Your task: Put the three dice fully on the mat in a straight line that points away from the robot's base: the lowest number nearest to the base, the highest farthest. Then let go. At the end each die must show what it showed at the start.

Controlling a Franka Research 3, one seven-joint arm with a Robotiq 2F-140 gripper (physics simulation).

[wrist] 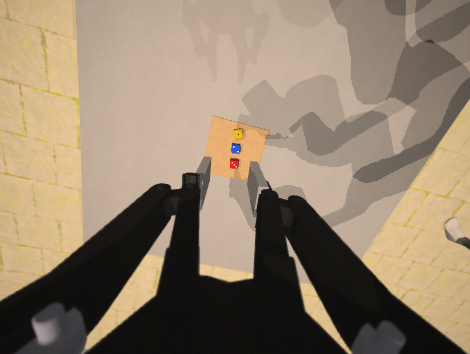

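The orange mat (218, 145) lies on the table in the wrist view. The yellow die (238, 133), with one pip on top, the blue die (236, 148), which seems to show two pips, and the red die (234, 163), which seems to show three, sit fully on it. They form a nearly straight row with small gaps, yellow at the top of the view, blue in the middle and red at the bottom. My gripper (229, 170) is open and empty. It hangs high above the table, its fingers apart on either side of the mat's lower part in view, touching no die.
The grey table (135, 125) surrounds the mat, with dark shadows of the arm across its right side. The table's edges show at the left, right and bottom, with yellow stone floor (35, 150) beyond. A small pale object (454, 230) shows at the far right, over the floor.
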